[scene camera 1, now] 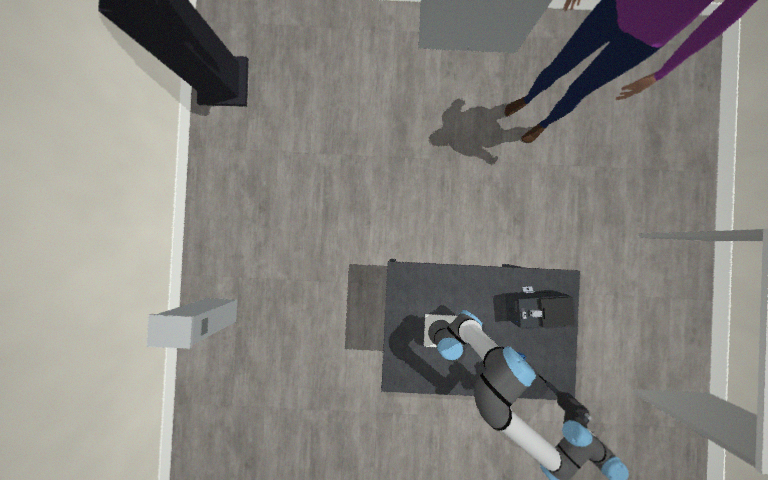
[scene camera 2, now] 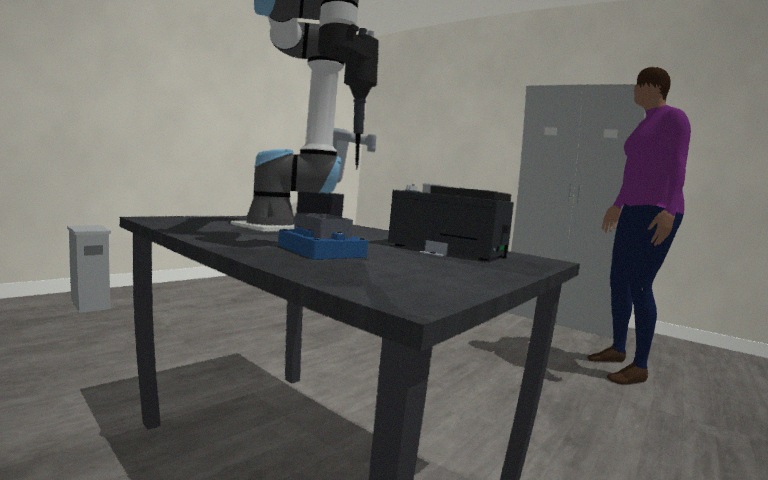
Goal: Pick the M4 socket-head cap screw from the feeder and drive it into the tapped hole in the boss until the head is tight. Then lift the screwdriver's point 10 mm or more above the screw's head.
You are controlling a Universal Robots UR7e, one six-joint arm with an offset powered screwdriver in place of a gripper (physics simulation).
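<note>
My gripper, an offset black screwdriver (scene camera 1: 539, 376) (scene camera 2: 357, 167), points straight down in scene camera 2, its thin bit in the air above table height, between the blue fixture and the feeder in that view. Whether an M4 screw sits on the tip is too small to tell. The black feeder (scene camera 1: 557, 312) (scene camera 2: 447, 220) stands on the table, with small light parts on top. The blue fixture (scene camera 2: 322, 247) holds a grey block (scene camera 2: 329, 225); in scene camera 1 my arm covers nearly all of it. The boss and its tapped hole cannot be made out.
The dark table (scene camera 1: 413, 288) (scene camera 2: 396, 283) carries my arm's base on a white plate (scene camera 1: 431, 341). A person (scene camera 1: 651, 22) (scene camera 2: 656, 152) stands beyond the feeder side. A grey cabinet (scene camera 1: 481, 25) (scene camera 2: 566, 226), a grey bin (scene camera 1: 186, 325) (scene camera 2: 90, 271) and a black column (scene camera 1: 175, 50) stand around.
</note>
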